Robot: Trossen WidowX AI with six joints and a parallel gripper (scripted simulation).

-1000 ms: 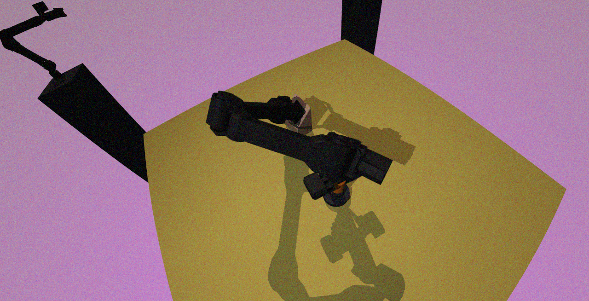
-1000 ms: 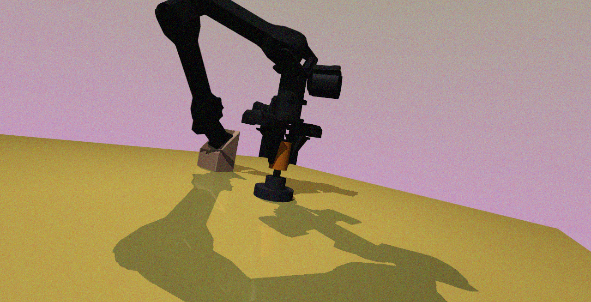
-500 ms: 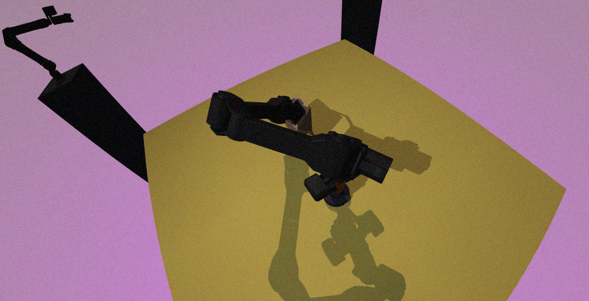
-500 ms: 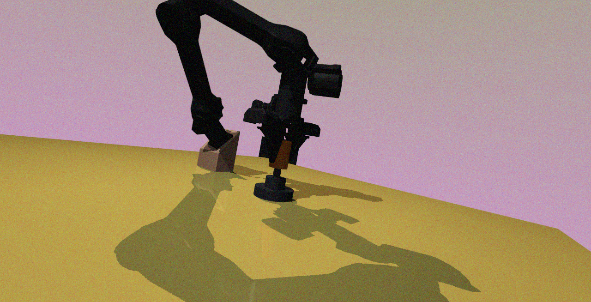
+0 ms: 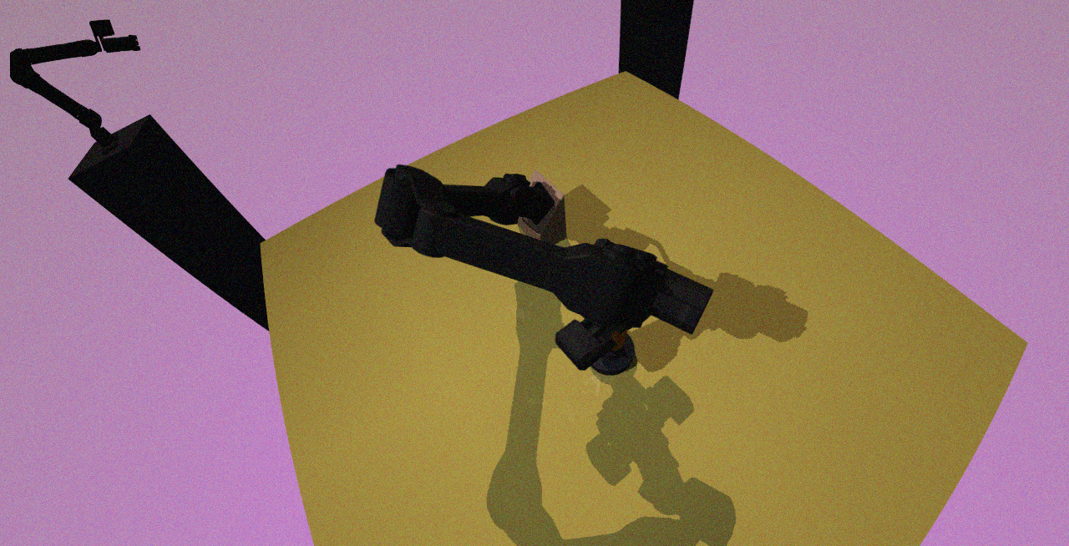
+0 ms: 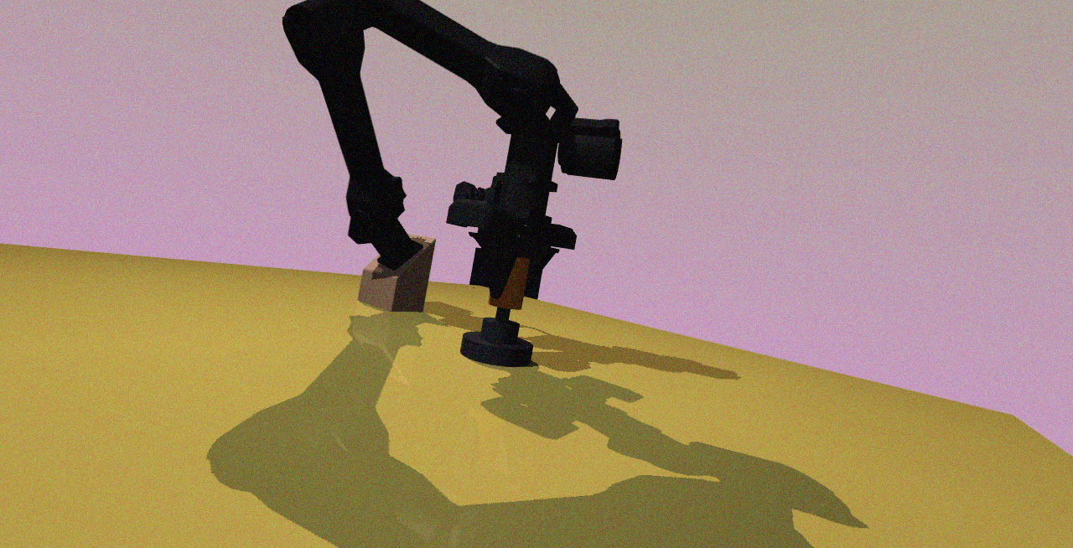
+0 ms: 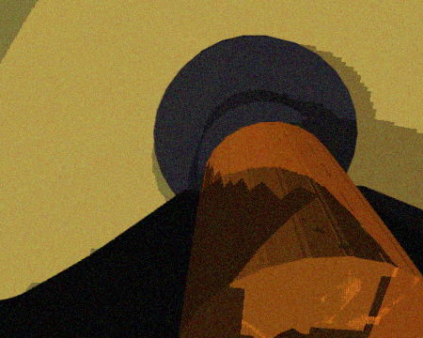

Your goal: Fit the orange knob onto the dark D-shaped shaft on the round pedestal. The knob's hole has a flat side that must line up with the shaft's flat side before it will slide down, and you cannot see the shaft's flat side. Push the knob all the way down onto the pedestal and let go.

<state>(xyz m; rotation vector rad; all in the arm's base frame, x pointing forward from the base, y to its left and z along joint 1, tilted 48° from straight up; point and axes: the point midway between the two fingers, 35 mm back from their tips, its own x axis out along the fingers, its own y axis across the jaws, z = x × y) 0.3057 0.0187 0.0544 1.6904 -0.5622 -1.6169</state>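
The orange knob is 2 cm above my gripper tip. Round my gripper tip: dark pedestal (4 cm below).
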